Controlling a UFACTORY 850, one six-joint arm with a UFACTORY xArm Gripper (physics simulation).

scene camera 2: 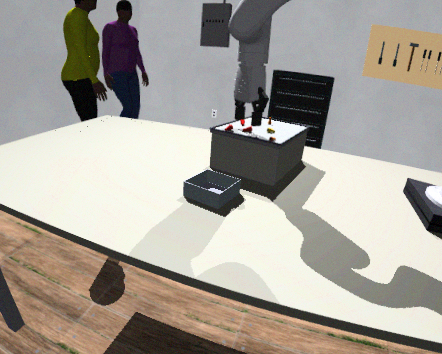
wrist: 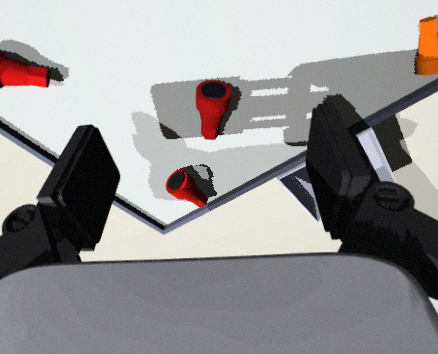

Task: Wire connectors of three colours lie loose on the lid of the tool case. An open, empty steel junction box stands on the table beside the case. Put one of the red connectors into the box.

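My gripper [scene camera 2: 248, 115] [wrist: 206, 142] is open and empty, above the lid [scene camera 2: 287, 131] [wrist: 110, 30] of the tool case. In the wrist view, a small red connector [wrist: 185, 187] [scene camera 2: 229, 128] lies tilted between the fingers, near the lid's corner. A larger red connector [wrist: 212, 110] [scene camera 2: 247, 129] lies beyond it, its dark open end facing away from the gripper. A third red connector [wrist: 25, 72] [scene camera 2: 242, 122] lies at the left. The steel junction box [scene camera 2: 199, 192] [wrist: 374, 150] stands open on the table beside the case; the right finger partly hides it in the wrist view.
An orange connector [wrist: 427, 47] [scene camera 2: 272, 139] lies near the lid's edge, another orange one [scene camera 2: 269, 120] stands farther back, and a yellow one [scene camera 2: 270, 130] lies between. The case [scene camera 2: 240, 157] rises above the box. A dark tray-like object [scene camera 2: 419, 207] is at the table's right.
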